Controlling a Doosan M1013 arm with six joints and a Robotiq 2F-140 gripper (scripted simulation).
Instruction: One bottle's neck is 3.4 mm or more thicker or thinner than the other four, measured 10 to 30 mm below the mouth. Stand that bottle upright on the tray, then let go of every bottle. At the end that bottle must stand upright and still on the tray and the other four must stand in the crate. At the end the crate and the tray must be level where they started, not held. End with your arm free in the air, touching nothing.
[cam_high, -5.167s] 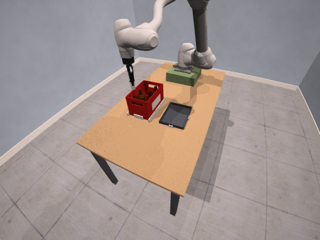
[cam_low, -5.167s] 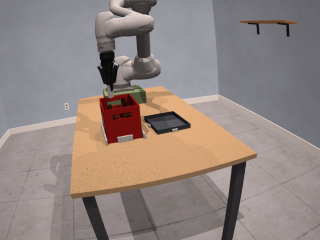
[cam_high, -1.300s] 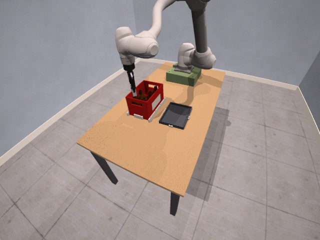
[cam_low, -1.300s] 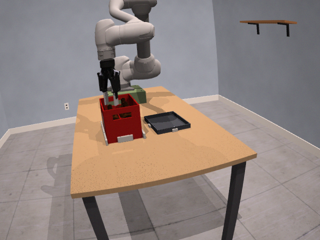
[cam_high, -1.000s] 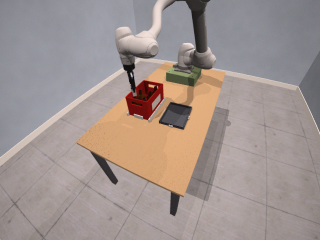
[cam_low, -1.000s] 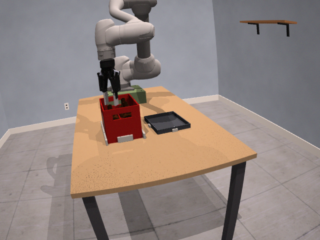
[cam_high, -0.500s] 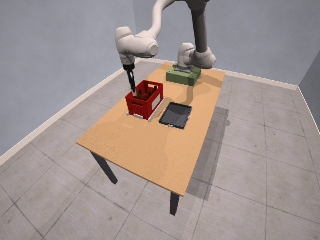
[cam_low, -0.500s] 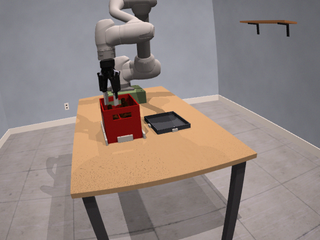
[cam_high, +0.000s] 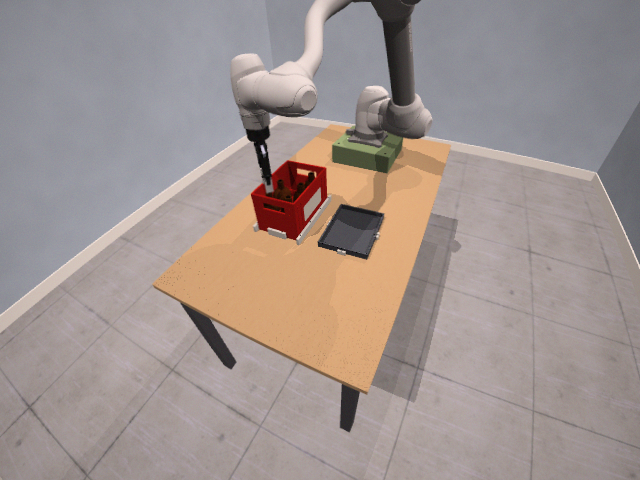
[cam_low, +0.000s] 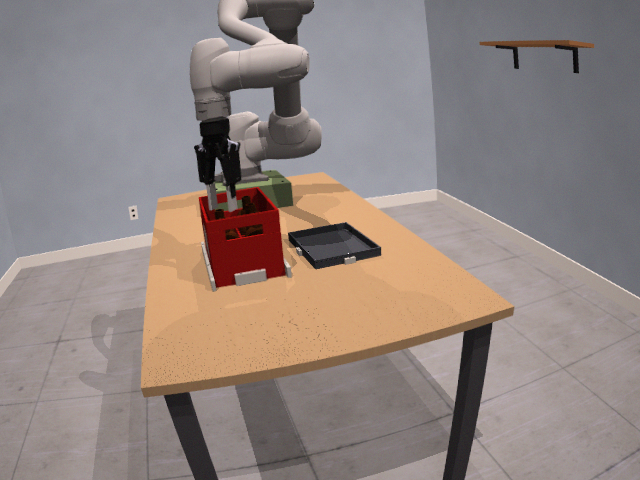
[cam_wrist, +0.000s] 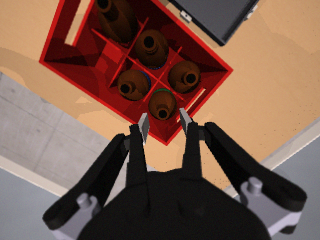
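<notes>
My gripper is now 13 cm above the glass bottle. The rest, counted from my hand: dark grey tray 8 cm behind, 31 cm to the left, 20 cm below; red crate 9 cm behind, 4 cm to the left, 13 cm below.
</notes>
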